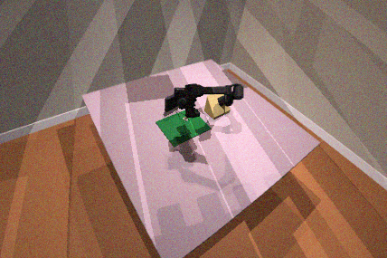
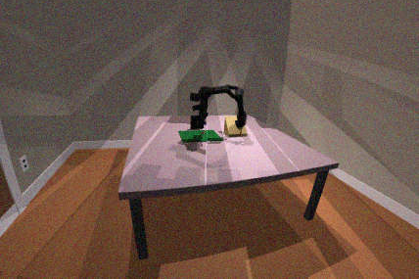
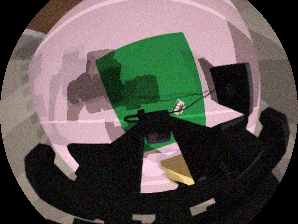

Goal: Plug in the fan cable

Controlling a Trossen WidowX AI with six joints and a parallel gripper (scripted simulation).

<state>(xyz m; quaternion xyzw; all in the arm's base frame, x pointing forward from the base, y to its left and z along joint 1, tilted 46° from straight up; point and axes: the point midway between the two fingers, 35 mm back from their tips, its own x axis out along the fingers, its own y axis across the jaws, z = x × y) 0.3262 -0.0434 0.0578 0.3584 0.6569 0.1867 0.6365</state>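
My gripper tip is now 130 mm above the green board, 30 mm to the left of it and 10 mm short of it. Also, from my gripper tip: four-pin header: 120 mm below, 60 mm to the right, 40 mm behind; then dark plug: 10 mm behind; then black fan: 200 mm to the right, 60 mm below, 30 mm behind.
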